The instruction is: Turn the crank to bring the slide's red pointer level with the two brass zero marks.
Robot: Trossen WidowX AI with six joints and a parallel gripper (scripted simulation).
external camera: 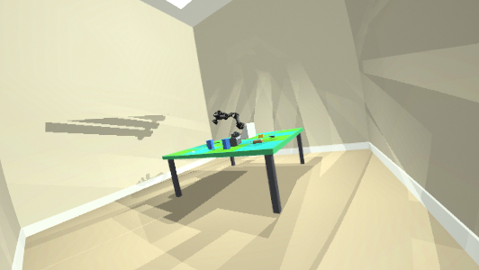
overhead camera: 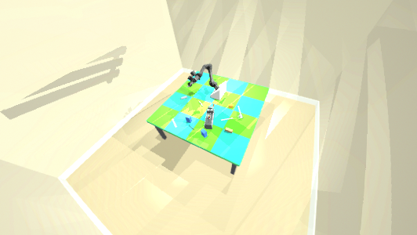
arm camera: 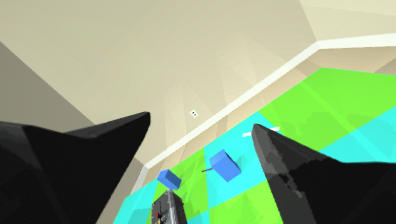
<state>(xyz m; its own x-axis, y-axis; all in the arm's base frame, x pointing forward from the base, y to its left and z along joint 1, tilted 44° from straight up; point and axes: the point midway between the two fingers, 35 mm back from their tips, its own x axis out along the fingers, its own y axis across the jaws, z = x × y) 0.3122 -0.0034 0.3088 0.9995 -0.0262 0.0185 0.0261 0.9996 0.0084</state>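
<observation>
Now: the crank handle 310 mm to the left of my gripper tip, 240 mm below it and 40 mm behind it. The rest, counted from my gripper tip: red pointer 360 mm to the left, 250 mm below, 170 mm ahead; orange piece 490 mm to the left, 310 mm below, 190 mm behind; black L-shaped key 320 mm below, 320 mm ahead, 180 mm to the left.
</observation>
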